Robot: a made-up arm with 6 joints.
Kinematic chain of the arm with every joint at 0, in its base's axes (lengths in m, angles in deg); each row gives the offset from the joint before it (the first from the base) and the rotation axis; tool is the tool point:
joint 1: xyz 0 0 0.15 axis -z
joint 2: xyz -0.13 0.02 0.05 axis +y
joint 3: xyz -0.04 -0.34 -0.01 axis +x
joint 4: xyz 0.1 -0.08 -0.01 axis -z
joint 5: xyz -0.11 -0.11 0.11 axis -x
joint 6: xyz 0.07 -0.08 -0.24 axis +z
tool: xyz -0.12 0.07 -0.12
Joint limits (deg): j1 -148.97..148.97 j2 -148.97..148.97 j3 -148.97..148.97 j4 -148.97..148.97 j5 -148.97..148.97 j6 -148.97..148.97
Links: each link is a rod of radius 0.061 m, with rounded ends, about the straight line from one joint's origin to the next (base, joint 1, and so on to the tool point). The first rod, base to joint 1, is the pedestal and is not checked.
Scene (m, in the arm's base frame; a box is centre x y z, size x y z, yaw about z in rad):
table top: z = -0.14
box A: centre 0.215 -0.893 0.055 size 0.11 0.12 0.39 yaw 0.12
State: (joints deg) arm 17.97 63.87 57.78 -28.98 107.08 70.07
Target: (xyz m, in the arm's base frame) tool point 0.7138 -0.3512 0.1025
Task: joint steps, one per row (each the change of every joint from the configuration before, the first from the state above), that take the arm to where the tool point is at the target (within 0.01 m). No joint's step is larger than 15 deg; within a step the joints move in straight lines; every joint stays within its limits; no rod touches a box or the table.
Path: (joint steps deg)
1: 3.70 -11.75 -13.43 -6.56 10.88 7.37
2: 3.71 -11.76 -13.44 -6.57 10.88 7.37
3: 3.70 -11.75 -13.43 -6.56 10.89 7.36
4: -11.42 0.37 0.35 -9.45 -1.35 5.67
5: -11.42 0.38 0.34 -9.44 -1.36 5.66
6: -11.42 0.38 0.35 -9.44 -1.35 5.66
7: -11.42 0.37 0.35 -9.45 -1.35 5.67
8: -7.34 12.88 -4.23 9.67 -4.25 -10.31
9: -7.33 12.87 -4.24 9.66 -4.25 -10.32
10: -7.34 12.88 -4.23 9.67 -4.26 -10.31

